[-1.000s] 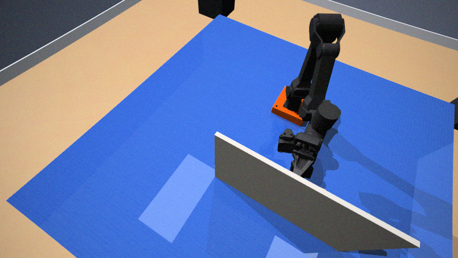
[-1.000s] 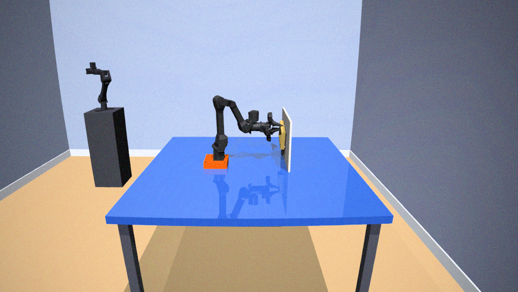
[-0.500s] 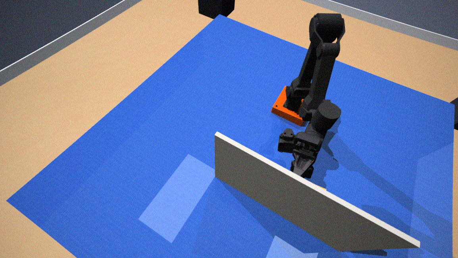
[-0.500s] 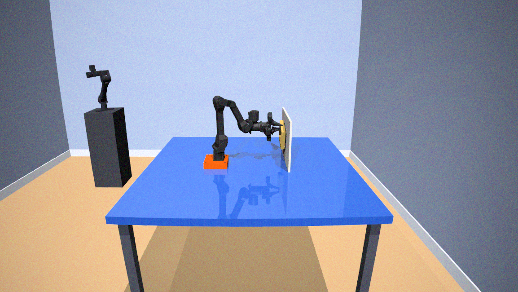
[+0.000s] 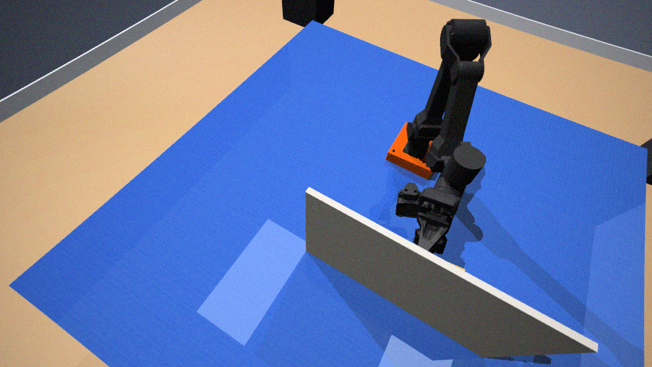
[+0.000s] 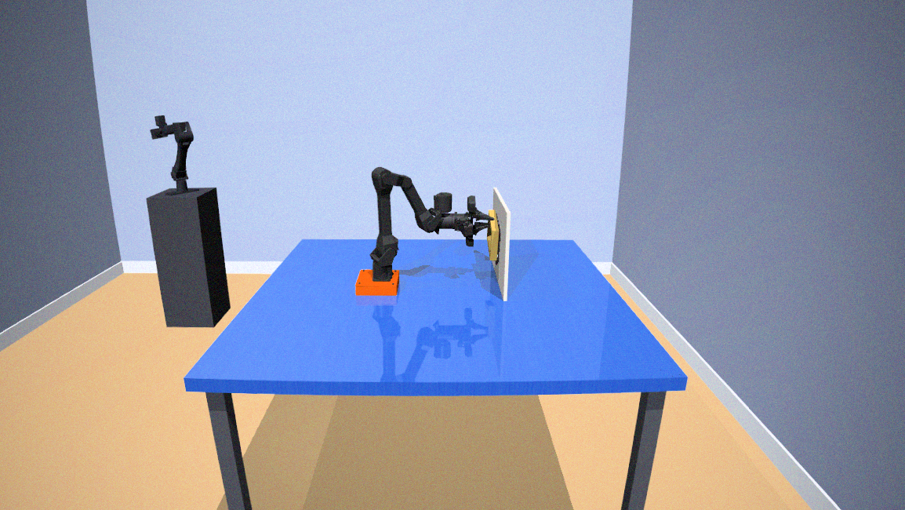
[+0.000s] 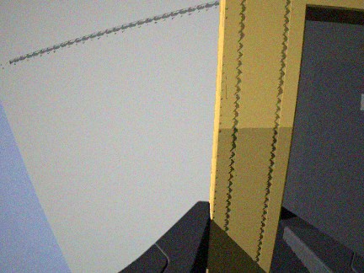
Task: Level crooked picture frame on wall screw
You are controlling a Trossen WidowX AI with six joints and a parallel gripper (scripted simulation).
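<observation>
Right now my gripper tip is 10 mm short of the picture frame, 10 mm to the right of it and 50 mm above it. Also, from my gripper tip: wall panel (20 mm ahead, 10 mm to the left, 70 mm below).
</observation>
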